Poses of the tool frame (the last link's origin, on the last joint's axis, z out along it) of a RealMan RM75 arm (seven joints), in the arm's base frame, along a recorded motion.
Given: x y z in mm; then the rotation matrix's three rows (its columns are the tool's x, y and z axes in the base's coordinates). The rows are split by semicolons.
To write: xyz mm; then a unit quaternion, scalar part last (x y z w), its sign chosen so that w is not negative. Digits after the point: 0 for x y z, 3 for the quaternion.
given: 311, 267, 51; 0.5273, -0.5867, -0.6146; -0.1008, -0.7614, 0.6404; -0.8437, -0.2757, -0.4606
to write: 311, 267, 51, -0.829, 0.207, 0.440, 0.276
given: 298, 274, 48; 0.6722, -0.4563, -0.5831; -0.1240, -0.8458, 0.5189; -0.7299, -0.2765, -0.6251
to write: 298, 274, 48, -0.886, 0.164, 0.370, 0.224
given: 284, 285, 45; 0.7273, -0.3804, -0.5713; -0.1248, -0.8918, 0.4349; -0.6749, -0.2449, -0.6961
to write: 284, 285, 45, -0.910, 0.139, 0.342, 0.187
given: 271, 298, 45; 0.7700, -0.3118, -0.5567; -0.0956, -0.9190, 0.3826; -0.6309, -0.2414, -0.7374
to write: 271, 298, 45, -0.926, 0.110, 0.321, 0.169
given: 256, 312, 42; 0.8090, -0.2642, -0.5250; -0.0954, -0.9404, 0.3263; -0.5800, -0.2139, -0.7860
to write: 256, 312, 42, -0.940, 0.096, 0.294, 0.144
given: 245, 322, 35; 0.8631, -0.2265, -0.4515; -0.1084, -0.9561, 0.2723; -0.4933, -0.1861, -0.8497
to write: 245, 322, 35, -0.958, 0.087, 0.247, 0.120
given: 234, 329, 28; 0.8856, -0.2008, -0.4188; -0.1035, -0.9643, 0.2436; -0.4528, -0.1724, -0.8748
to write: 234, 329, 28, -0.965, 0.079, 0.226, 0.108
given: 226, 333, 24; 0.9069, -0.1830, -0.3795; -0.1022, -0.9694, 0.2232; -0.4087, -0.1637, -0.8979
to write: 226, 333, 24, -0.971, 0.073, 0.203, 0.100
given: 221, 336, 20; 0.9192, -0.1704, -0.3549; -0.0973, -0.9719, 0.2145; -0.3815, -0.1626, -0.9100
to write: 221, 336, 20, -0.975, 0.069, 0.189, 0.097
